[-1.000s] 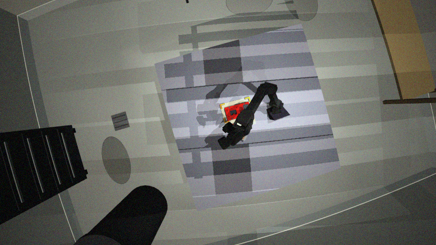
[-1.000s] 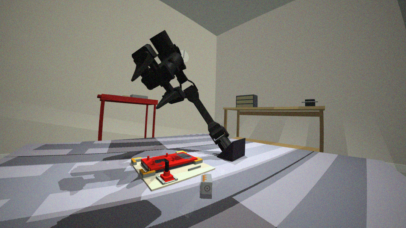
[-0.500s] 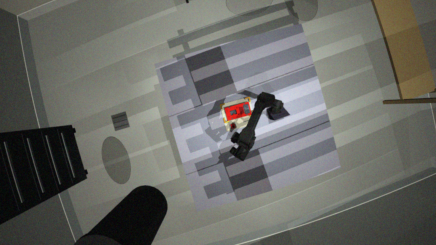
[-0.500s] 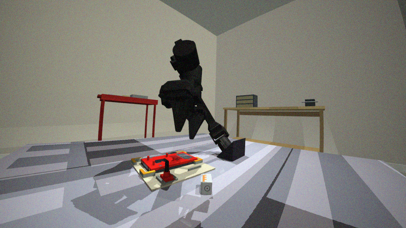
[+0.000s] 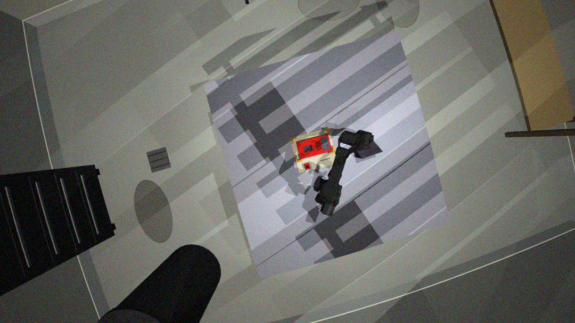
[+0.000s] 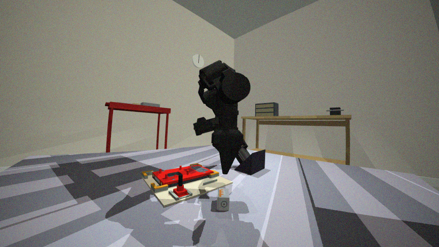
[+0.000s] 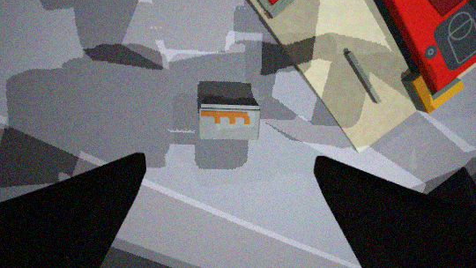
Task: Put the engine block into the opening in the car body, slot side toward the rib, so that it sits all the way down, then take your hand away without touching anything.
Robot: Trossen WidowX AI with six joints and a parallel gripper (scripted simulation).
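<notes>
Now: the engine block 9 cm below my gripper tip. Round my gripper tip: black upright peg 7 cm ahead, 10 cm to the right, 6 cm below.
</notes>
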